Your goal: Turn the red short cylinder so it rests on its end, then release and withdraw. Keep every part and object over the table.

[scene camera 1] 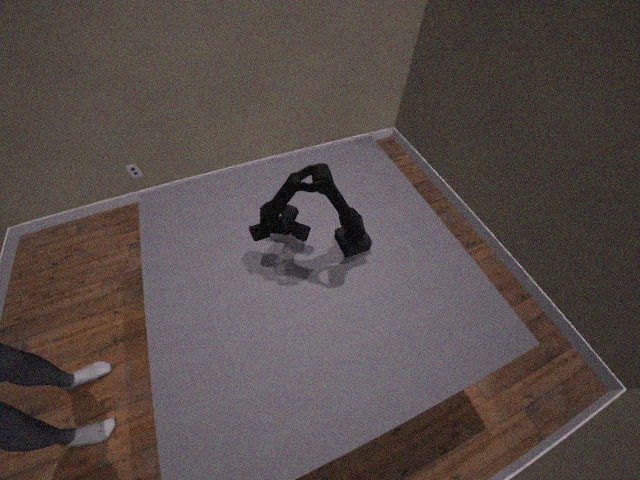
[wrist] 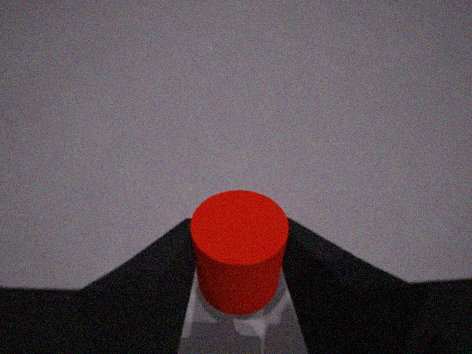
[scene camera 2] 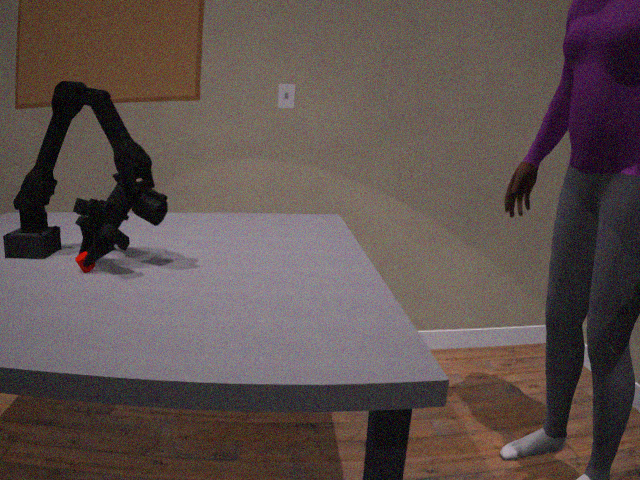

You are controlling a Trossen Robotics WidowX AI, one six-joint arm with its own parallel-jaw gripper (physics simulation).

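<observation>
The red short cylinder [scene camera 2: 83, 262] [wrist: 239, 227] is held between the two black fingers of my gripper [scene camera 2: 88, 258] [wrist: 237, 228], which is shut on it. In the wrist view one round end faces the camera and the side shows below it. In scene camera 2 the cylinder looks tilted, with its lower edge at or very near the table top [scene camera 2: 258, 310] [scene camera 1: 336, 361] [wrist: 235, 100]; I cannot tell if they touch. The gripper slants down toward the arm's base side. In scene camera 1 the cylinder does not show and the fingertips are hidden.
The arm's base [scene camera 1: 352, 240] [scene camera 2: 32, 242] stands on the table, close to the gripper. The table's near edge [scene camera 2: 222, 392] shows in scene camera 2. A person [scene camera 2: 584, 232] stands on the floor beyond the table's right side.
</observation>
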